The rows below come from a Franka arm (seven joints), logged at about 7 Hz.
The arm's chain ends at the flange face. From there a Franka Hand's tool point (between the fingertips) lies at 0.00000 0.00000 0.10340 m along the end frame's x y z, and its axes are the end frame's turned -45 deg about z.
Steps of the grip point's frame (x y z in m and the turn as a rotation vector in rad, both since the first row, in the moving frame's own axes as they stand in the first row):
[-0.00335 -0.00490 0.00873 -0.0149 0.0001 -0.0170]
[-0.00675 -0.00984 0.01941 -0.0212 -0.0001 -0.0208]
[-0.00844 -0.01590 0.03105 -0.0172 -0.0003 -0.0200]
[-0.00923 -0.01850 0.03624 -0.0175 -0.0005 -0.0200]
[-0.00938 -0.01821 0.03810 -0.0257 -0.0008 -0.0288]
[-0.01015 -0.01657 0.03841 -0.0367 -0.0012 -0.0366]
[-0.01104 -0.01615 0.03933 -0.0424 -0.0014 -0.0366]
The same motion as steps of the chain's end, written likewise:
[-0.00694 -0.00217 0.00874 -0.0105 0.0106 -0.0170]
[-0.01329 -0.00373 0.01943 -0.0151 0.0149 -0.0208]
[-0.01846 -0.00654 0.03107 -0.0124 0.0120 -0.0200]
[-0.02086 -0.00786 0.03626 -0.0127 0.0120 -0.0200]
[-0.02136 -0.00815 0.03813 -0.0187 0.0176 -0.0288]
[-0.02154 -0.00726 0.03848 -0.0268 0.0251 -0.0366]
[-0.02228 -0.00676 0.03942 -0.0310 0.0290 -0.0366]

